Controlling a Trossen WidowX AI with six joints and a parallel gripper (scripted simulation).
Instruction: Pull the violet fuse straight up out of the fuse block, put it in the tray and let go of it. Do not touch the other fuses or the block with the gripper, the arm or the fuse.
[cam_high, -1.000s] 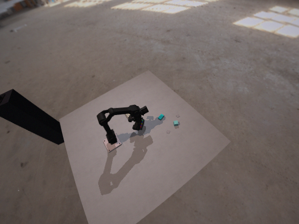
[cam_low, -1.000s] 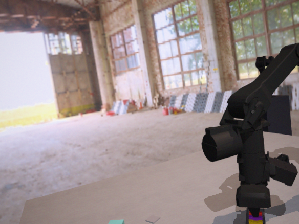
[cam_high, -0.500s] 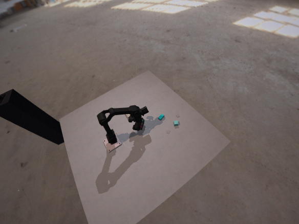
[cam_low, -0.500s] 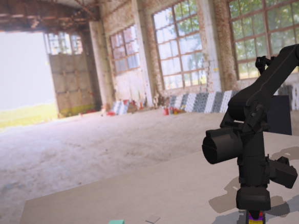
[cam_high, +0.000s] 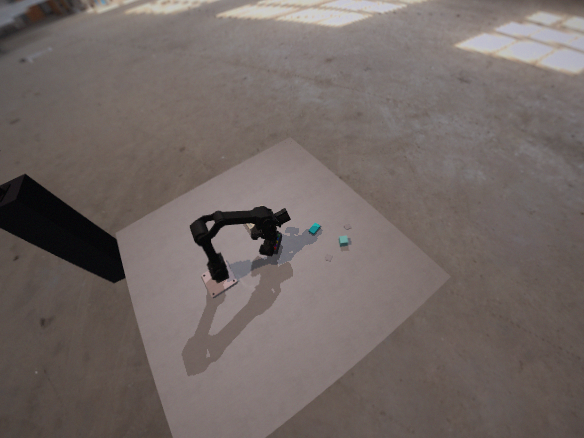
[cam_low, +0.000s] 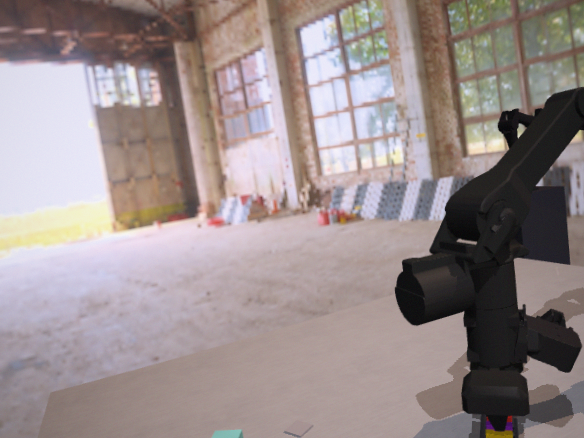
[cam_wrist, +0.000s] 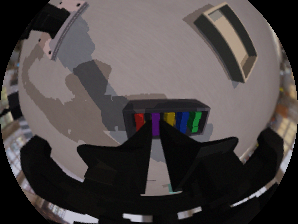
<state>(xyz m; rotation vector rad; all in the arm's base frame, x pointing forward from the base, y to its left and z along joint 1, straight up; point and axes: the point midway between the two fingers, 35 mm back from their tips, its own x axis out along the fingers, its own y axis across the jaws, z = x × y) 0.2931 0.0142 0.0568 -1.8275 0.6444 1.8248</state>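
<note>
The violet fuse is 1 cm below my gripper tip. From my gripper tip the other things lie so: teal cube: 31 cm ahead, 14 cm to the right, 2 cm below.
</note>
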